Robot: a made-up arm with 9 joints.
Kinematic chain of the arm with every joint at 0, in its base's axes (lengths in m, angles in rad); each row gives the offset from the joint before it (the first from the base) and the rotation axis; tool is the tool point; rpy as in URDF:
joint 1: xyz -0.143 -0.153 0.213 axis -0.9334 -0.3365 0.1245
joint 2: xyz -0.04 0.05 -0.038 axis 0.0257 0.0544 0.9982
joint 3: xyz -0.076 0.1 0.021 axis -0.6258 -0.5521 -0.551
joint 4: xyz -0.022 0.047 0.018 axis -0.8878 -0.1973 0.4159
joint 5: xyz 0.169 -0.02 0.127 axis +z
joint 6: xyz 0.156 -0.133 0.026 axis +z
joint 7: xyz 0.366 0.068 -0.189 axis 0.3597 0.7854 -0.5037
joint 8: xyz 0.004 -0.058 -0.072 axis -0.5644 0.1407 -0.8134
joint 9: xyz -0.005 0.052 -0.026 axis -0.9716 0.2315 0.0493
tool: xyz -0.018 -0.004 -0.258 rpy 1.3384 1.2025 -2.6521
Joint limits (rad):
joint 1: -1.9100..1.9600
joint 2: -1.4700..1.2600
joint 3: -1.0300..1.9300
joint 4: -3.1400..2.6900
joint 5: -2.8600..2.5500
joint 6: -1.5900..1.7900
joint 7: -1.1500..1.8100
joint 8: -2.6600..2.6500
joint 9: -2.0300..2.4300
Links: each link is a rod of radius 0.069 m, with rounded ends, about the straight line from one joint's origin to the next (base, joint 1, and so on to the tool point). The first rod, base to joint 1, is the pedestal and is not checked.
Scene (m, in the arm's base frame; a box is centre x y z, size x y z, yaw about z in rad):
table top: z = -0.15
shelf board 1: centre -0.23 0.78 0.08 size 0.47 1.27 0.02 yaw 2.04
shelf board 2: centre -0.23 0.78 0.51 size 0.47 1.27 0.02 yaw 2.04
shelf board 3: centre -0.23 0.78 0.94 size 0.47 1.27 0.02 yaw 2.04
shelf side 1: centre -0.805 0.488 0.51 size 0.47 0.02 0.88 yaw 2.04
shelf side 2: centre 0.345 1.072 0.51 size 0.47 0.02 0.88 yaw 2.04
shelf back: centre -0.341 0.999 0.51 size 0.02 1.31 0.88 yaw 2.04
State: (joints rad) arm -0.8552 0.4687 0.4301 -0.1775 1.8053 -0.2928 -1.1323 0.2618 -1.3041
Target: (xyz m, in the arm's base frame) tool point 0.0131 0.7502 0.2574
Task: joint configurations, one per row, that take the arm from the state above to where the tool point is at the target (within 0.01 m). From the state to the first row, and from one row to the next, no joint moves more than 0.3 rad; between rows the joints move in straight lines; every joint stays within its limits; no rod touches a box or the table.
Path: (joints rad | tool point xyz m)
1: -0.9832 0.4125 0.4913 -0.2641 1.7668 -0.2015 -1.1072 0.0466 -1.4988 | -0.1757 0.4690 0.7207
2: -1.1112 0.3562 0.5525 -0.3507 1.7284 -0.1103 -1.0821 -0.1686 -1.6935 | -0.0976 0.3159 0.7038
3: -0.9347 0.2644 0.7222 -0.2092 1.6541 -0.1897 -1.0760 -0.1702 -1.6214 | 0.0274 0.4450 0.4973
4: -0.7582 0.1725 0.8920 -0.0678 1.5798 -0.2691 -1.0699 -0.1717 -1.5493 | 0.1684 0.4440 0.2574
5: -0.6714 0.2306 0.7504 -0.0176 1.6576 -0.3229 -1.0898 0.0593 -1.3784 | 0.1052 0.6093 0.2578
6: -0.5845 0.2886 0.6089 0.0326 1.7354 -0.3767 -1.1097 0.2903 -1.2074 | 0.0132 0.7502 0.2574

